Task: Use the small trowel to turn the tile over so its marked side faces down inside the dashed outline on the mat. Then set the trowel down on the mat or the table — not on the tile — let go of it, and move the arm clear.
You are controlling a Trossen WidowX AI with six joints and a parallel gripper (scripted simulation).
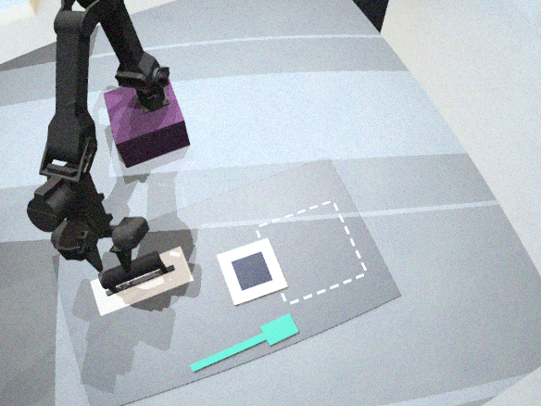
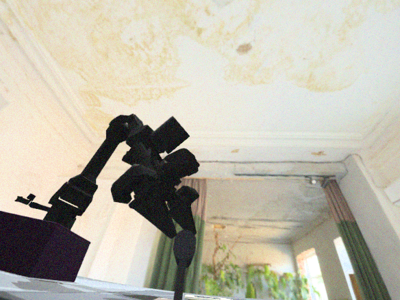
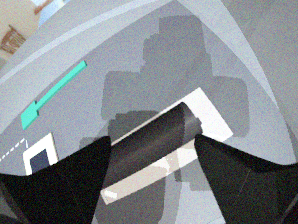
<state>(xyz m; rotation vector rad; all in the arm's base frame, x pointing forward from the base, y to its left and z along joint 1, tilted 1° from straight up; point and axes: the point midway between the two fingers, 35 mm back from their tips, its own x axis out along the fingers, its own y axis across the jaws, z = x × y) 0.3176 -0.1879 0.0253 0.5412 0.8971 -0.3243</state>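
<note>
Now: the grey mat 17 cm to the left of my gripper tip, 11 cm below it and 6 cm ahead of it. Also, from my gripper tip: tile (24 cm to the left, 9 cm below, 7 cm ahead); teal trowel (20 cm ahead, 18 cm to the left, 9 cm below).
</note>
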